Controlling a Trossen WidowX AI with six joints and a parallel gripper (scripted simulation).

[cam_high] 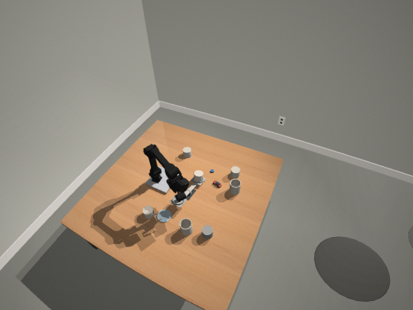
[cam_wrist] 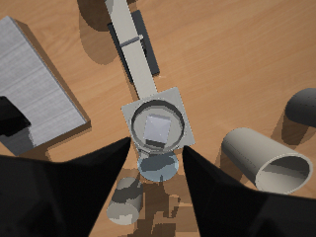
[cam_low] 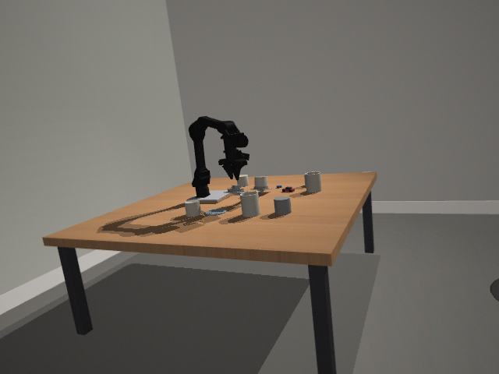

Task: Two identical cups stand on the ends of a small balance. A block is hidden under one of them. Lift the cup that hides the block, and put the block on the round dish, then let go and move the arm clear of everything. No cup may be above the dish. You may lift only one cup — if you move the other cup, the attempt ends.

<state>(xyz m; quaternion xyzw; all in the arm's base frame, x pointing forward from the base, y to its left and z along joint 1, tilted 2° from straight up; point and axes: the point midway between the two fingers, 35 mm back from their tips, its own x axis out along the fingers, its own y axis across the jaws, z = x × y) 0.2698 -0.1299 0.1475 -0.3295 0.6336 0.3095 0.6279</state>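
My gripper tip is now 40 mm above the grey block. The rest, counted from my gripper tip: balance 20 mm ahead, 120 mm to the left, 110 mm below; then round dish 60 mm behind, 120 mm to the right, 130 mm below; then red toy car 180 mm ahead, 280 mm to the left, 120 mm below.
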